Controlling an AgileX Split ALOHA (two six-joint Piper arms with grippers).
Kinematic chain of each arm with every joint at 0, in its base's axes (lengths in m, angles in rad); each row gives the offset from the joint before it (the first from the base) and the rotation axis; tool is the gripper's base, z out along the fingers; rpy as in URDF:
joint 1: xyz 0 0 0.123 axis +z
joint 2: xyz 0 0 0 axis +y
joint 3: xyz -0.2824 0 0.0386 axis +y
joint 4: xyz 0.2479 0 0.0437 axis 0.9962 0 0.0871
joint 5: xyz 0 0 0 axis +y
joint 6: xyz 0.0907 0 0.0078 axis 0.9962 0 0.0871
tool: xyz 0 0 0 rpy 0 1.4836 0
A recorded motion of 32 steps. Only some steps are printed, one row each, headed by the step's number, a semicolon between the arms.
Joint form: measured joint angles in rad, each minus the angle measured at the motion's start. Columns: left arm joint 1, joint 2, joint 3, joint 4, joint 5, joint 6; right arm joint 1, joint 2, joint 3, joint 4, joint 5, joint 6.
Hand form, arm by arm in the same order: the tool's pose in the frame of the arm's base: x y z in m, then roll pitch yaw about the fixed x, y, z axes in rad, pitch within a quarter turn. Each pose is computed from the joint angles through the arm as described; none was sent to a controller.
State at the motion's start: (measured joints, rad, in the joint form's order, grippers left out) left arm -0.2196 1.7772 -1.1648 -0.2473 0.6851 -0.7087; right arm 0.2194 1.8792 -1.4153 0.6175 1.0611 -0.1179
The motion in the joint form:
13: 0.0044 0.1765 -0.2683 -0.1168 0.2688 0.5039; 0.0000 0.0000 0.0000 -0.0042 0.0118 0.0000
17: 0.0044 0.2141 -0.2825 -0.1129 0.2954 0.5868; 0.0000 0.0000 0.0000 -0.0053 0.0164 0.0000
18: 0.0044 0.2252 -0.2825 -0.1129 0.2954 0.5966; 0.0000 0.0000 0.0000 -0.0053 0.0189 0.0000
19: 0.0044 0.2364 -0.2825 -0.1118 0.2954 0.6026; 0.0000 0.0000 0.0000 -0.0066 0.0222 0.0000
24: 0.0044 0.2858 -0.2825 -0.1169 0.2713 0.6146; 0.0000 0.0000 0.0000 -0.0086 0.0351 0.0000
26: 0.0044 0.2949 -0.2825 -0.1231 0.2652 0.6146; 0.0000 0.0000 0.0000 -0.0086 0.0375 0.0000
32: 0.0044 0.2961 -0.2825 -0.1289 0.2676 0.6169; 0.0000 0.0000 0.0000 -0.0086 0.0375 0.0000
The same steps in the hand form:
13: 0.3818 -0.1106 0.2000 -2.7865 0.0793 -2.9529; 0.3609 0.1277 0.2317 2.5835 0.1028 -3.1009
17: 0.3845 -0.1114 0.1882 -2.8086 0.0619 -3.0425; 0.3604 0.1276 0.2316 2.5842 0.0991 -3.0979
18: 0.3852 -0.1115 0.1838 -2.8125 0.0545 -3.0520; 0.3602 0.1276 0.2316 2.5840 0.0970 -3.0966
19: 0.3858 -0.1116 0.1793 -2.8171 0.0460 -3.0584; 0.3599 0.1276 0.2316 2.5850 0.0944 -3.0943
24: 0.3902 -0.1124 0.1596 -2.8250 0.0240 -3.0602; 0.3587 0.1275 0.2315 2.5859 0.0839 -3.0866
26: 0.3911 -0.1130 0.1561 -2.8220 0.0195 -3.0551; 0.3585 0.1275 0.2314 2.5857 0.0819 -3.0853
32: 0.3909 -0.1134 0.1558 -2.8178 0.0153 -3.0549; 0.3585 0.1275 0.2314 2.5857 0.0819 -3.0853

